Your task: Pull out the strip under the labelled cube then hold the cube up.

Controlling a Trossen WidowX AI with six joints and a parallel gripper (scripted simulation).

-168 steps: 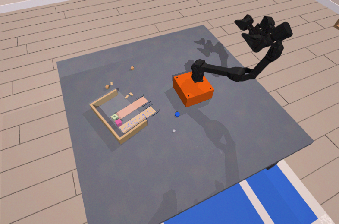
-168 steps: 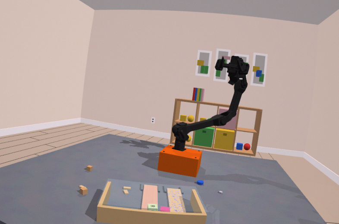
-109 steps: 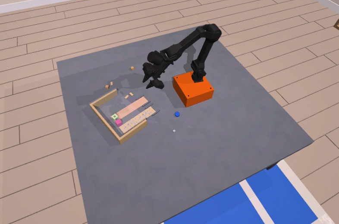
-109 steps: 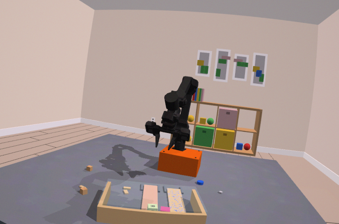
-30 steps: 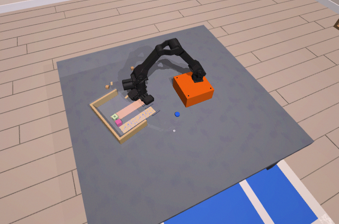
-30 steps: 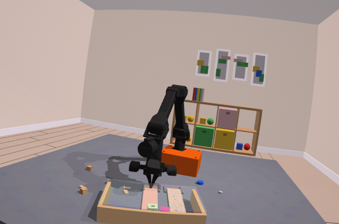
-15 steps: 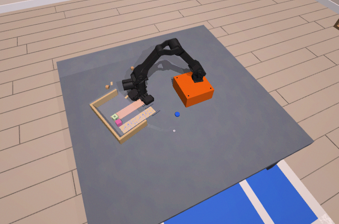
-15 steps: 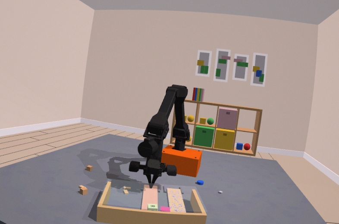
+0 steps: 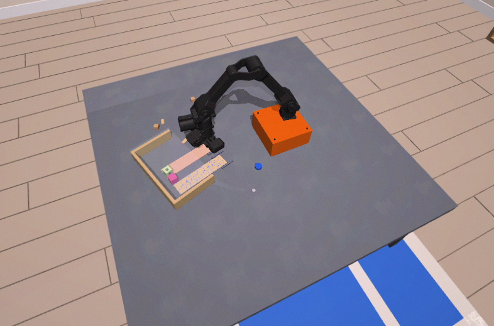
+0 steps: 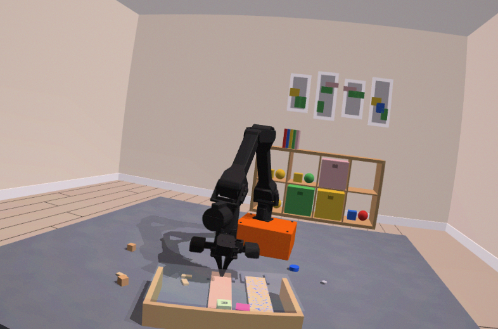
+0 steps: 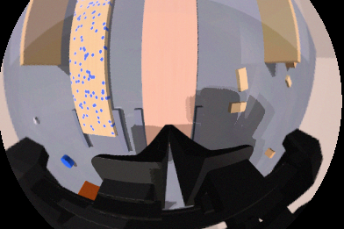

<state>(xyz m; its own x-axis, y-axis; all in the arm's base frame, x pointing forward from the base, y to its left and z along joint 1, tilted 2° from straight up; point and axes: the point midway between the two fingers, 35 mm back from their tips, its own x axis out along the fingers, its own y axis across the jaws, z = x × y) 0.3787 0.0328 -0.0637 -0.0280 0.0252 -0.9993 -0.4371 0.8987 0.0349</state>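
Right now the labelled cube is 18 cm ahead of my gripper tip, 10 cm to the left of it and 2 cm above it. Also, from my gripper tip: pink cube (17 cm ahead, 14 cm to the left, 1 cm above); then blue disc (19 cm behind, 16 cm to the left); then small white disc (14 cm behind, 26 cm to the left).
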